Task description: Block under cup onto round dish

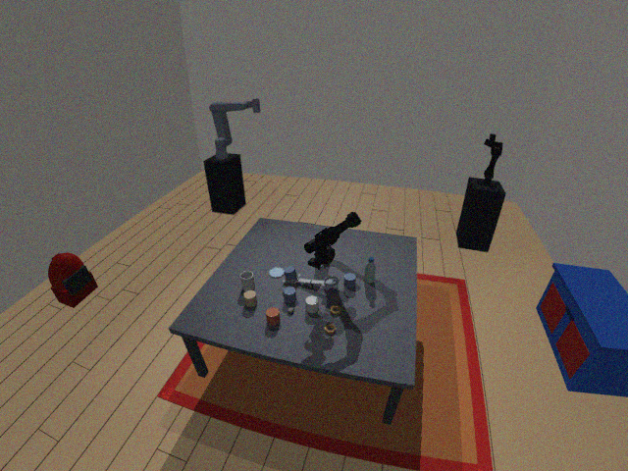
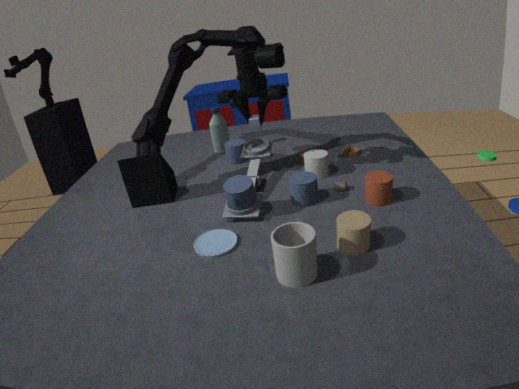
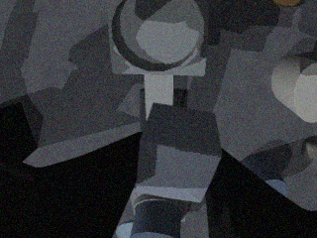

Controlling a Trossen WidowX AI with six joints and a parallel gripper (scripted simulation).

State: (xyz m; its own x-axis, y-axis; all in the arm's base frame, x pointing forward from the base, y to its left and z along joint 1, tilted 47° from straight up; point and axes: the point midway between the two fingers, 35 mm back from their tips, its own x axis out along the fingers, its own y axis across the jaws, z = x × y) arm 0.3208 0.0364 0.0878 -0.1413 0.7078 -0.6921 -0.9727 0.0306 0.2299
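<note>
Now: gripper tip 32 cm to the left of the round light-blue dish, 17 cm above it and 8 cm past it. Also, from my gripper tip: grey block: 1 cm above; white cylinder: 17 cm ahead, 13 cm below, 1 cm to the right; small balance: 15 cm below, 7 cm to the right, 2 cm behind.
</note>
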